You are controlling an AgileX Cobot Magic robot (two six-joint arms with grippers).
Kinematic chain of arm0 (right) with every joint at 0, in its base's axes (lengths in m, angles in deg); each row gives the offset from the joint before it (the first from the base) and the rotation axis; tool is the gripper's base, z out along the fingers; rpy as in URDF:
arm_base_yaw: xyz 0 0 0.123 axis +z
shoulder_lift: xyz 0 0 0 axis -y
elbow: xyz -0.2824 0 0.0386 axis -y
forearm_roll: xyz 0.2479 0 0.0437 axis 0.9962 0 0.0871
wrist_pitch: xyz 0 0 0 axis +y
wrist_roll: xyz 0.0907 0 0.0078 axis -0.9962 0 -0.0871
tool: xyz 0 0 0 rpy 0 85 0
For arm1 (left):
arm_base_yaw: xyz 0 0 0.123 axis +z
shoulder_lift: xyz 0 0 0 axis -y
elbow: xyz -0.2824 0 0.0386 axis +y
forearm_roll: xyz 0.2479 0 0.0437 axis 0.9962 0 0.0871
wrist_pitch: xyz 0 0 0 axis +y
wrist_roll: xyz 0.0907 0 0.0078 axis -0.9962 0 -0.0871
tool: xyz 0 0 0 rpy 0 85 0
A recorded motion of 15 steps. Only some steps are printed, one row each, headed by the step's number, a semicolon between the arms.
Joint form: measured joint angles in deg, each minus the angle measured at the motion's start. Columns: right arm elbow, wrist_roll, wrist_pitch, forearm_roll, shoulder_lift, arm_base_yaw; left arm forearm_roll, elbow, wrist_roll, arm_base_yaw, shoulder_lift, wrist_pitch.
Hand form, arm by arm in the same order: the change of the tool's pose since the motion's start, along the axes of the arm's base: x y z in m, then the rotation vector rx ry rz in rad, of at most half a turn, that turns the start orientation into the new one. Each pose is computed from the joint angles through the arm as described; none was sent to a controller.
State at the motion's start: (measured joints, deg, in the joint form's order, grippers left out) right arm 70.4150 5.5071 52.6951 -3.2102 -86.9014 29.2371; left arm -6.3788 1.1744 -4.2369 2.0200 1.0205 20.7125
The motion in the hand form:
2: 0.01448 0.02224 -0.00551 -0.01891 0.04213 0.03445; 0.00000 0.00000 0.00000 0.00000 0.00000 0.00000
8: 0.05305 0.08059 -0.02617 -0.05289 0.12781 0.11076; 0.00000 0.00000 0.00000 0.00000 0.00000 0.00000
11: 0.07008 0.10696 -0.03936 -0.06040 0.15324 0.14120; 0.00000 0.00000 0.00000 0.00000 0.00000 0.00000
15: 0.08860 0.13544 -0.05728 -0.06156 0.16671 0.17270; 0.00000 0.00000 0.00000 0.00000 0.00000 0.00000
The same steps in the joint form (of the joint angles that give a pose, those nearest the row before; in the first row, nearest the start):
2: 5.52 0.16 2.59 0.38 -5.56 2.04; 0.00 0.00 0.00 0.00 0.00 0.00
8: 21.78 1.08 8.91 1.85 -20.64 6.05; 0.00 0.00 0.00 0.00 0.00 0.00
11: 29.96 1.57 11.39 2.56 -27.77 7.48; 0.00 0.00 0.00 0.00 0.00 0.00
15: 39.60 2.15 13.52 3.25 -35.93 8.82; 0.00 0.00 0.00 0.00 0.00 0.00

